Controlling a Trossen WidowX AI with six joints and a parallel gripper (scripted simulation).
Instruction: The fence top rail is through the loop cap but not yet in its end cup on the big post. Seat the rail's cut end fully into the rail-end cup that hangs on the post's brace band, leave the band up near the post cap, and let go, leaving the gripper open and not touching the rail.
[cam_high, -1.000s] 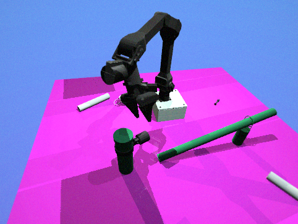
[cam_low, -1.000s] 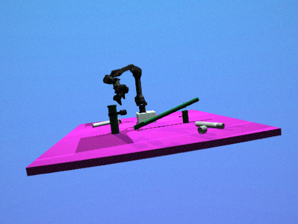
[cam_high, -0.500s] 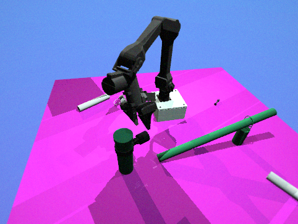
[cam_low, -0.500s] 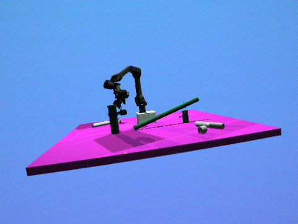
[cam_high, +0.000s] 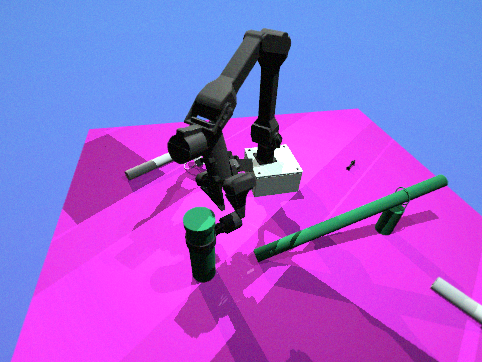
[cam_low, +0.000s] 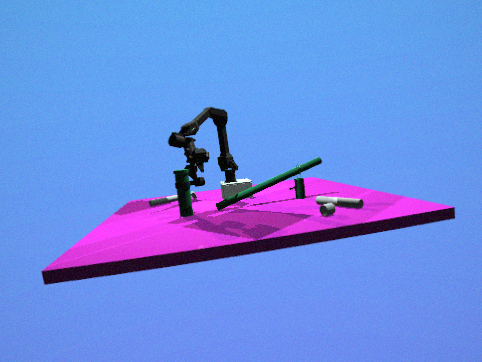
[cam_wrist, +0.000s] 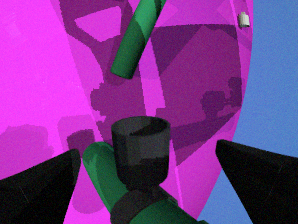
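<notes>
Right now my gripper tip is 20 mm to the left of the dark rail-end cup, 20 mm above it and 10 mm short of it. From my gripper tip the other things lie so: small dark part 550 mm to the left, 240 mm behind, 150 mm below; short green post 460 mm to the left, 50 mm below, 50 mm ahead; small white fitting 410 mm behind, 140 mm below, 30 mm to the right.
</notes>
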